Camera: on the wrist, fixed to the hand. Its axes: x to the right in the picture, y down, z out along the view.
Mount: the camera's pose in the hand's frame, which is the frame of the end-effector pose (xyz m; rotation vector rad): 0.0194 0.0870 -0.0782 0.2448 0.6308 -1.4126
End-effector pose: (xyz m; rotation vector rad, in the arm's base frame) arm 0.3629 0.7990 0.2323 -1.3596 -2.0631 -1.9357
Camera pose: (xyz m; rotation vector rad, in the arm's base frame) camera 0.3588 0.7347 0.3318 -0.8203 2.3155 1.3982
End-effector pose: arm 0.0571 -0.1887 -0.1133 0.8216 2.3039 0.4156
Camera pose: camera 0.0322 -0.1164 -0.0227 -1.0565 2.8426 -0.3110
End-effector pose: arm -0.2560 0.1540 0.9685 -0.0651 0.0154 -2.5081
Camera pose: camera -0.2242 0.0720 0.8889 -0.7218 0.0712 2.2411
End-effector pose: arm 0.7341 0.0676 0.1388 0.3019 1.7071 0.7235
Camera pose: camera 0.6395 0.1220 0.1851 -1.0099 2.0410 -0.5059
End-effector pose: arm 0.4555 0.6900 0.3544 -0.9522 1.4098 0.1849
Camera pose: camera 0.3464 0.6861 0.3080 -1.6406 0.9390 -1.3937
